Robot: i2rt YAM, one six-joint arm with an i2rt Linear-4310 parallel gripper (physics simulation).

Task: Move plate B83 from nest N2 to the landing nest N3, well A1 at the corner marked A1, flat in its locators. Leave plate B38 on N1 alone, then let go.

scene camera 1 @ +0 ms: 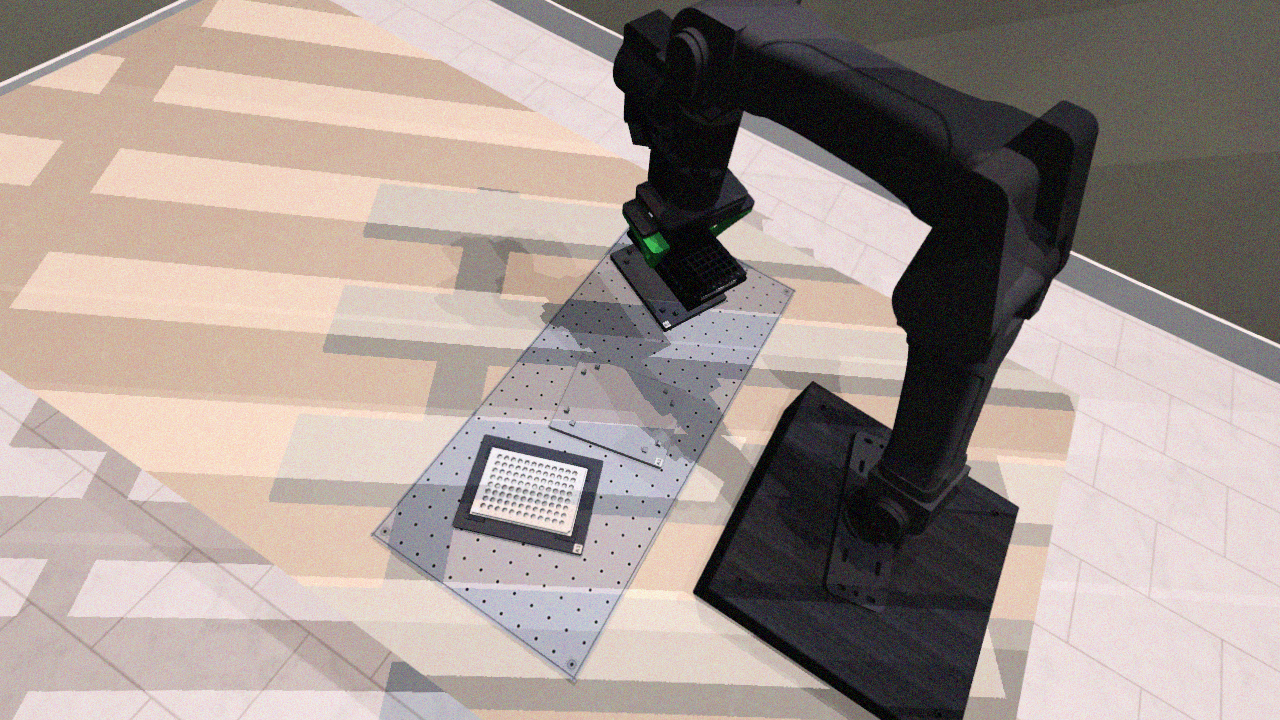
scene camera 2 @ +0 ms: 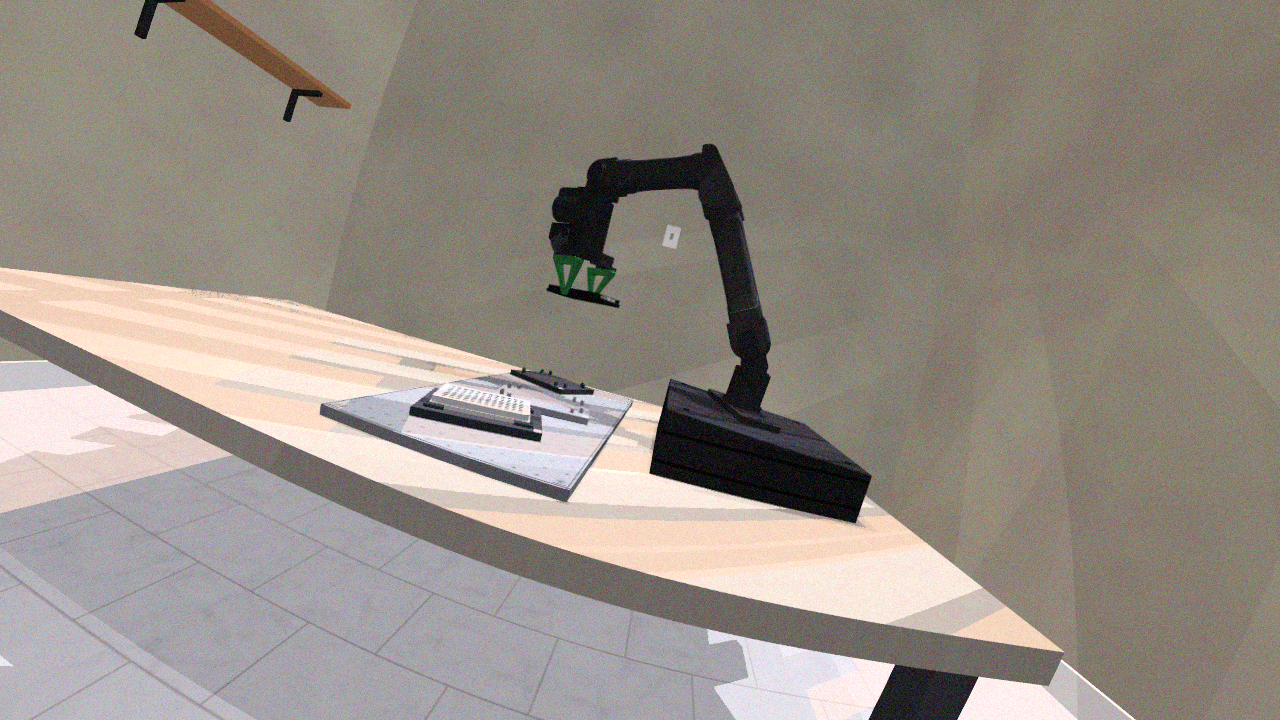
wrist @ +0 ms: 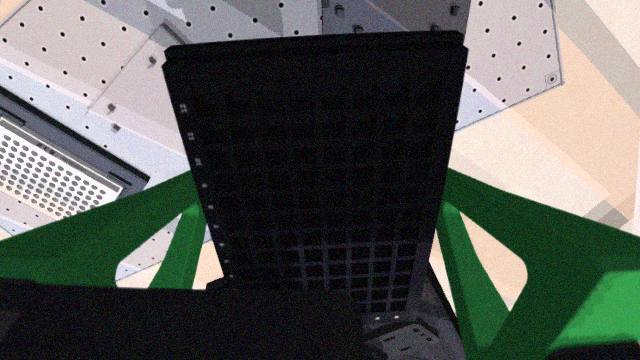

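My gripper (scene camera 1: pixel 691 245) (scene camera 2: pixel 581 292) (wrist: pixel 320 180) is shut on the black plate B83 (scene camera 1: pixel 716 265) (scene camera 2: pixel 587 297) (wrist: pixel 320 125), its green fingers on the two long sides. In scene camera 2 the plate hangs well above the nests, nearly level. The far dark nest (scene camera 1: pixel 646 291) (scene camera 2: pixel 554 382) (wrist: pixel 395 15) shows below it and is partly hidden by it. The pale middle nest (scene camera 1: pixel 617 402) (scene camera 2: pixel 568 414) (wrist: pixel 135 90) shows bare locators. White plate B38 (scene camera 1: pixel 528 488) (scene camera 2: pixel 478 402) (wrist: pixel 50 175) sits in the dark near nest N1 (scene camera 1: pixel 586 519). I cannot read which vacant nest is N2 or N3.
The nests stand on a perforated baseplate (scene camera 1: pixel 501 600) (scene camera 2: pixel 537 470). The arm's black base block (scene camera 1: pixel 760 537) (scene camera 2: pixel 751 465) stands beside it. A wall shelf (scene camera 2: pixel 259 49) hangs far up at the left in scene camera 2.
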